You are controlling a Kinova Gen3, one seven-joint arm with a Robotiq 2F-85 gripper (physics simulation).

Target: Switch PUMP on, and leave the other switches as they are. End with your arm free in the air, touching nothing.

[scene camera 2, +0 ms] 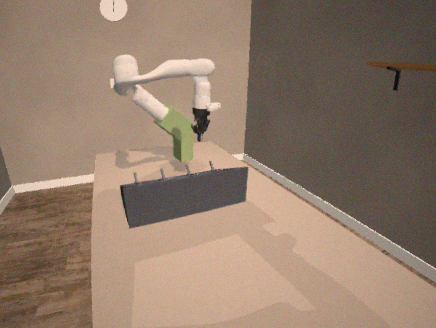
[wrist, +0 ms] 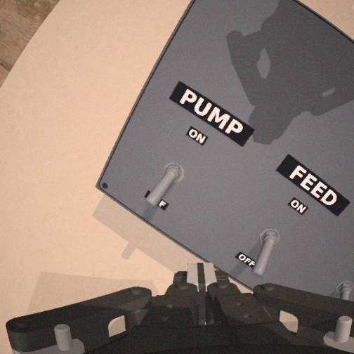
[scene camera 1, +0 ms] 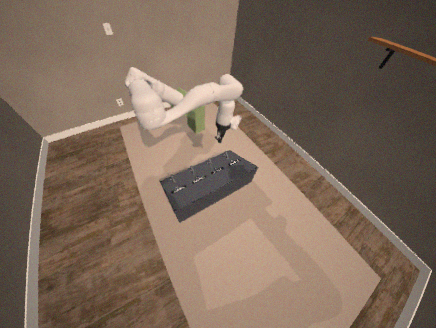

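Where they show: gripper, fingertip midpoint: (scene camera 2: 200, 141) (scene camera 1: 219, 142); arm's base, link origin: (scene camera 2: 162, 114) (scene camera 1: 178, 99).
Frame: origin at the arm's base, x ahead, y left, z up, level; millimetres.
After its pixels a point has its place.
The dark grey switch panel (scene camera 1: 215, 197) {x 628, y -107, z -214 mm} (scene camera 2: 185, 202) {x 628, y -106, z -231 mm} (wrist: 215, 200) stands on the table. The PUMP switch (wrist: 164, 185) is at the left of the wrist view; its lever leans over its OFF label, away from ON. It is the rightmost lever (scene camera 1: 228, 155) {x 440, y 108, z -188 mm} (scene camera 2: 211, 165) {x 433, y 105, z -184 mm} in the scene views. The FEED switch (wrist: 265, 254) also leans to its OFF side. A third lever (wrist: 344, 290) is partly cut off at the right edge. My gripper (scene camera 1: 219, 140) {x 415, y 53, z -66 mm} (scene camera 2: 200, 139) {x 415, y 53, z -66 mm} (wrist: 199, 278) is shut and empty, pointing down in the air on the robot's side of the panel, apart from the levers.
The arm's green base (scene camera 1: 196, 117) {x 60, y 99, z -138 mm} (scene camera 2: 183, 142) {x 58, y 106, z -169 mm} stands behind the panel, beside the gripper. The other levers (scene camera 1: 193, 171) {x 435, y -132, z -190 mm} (scene camera 2: 162, 174) {x 432, y -136, z -188 mm} run along the panel in a row. A wooden wall shelf (scene camera 1: 405, 49) (scene camera 2: 405, 66) is far off at the right.
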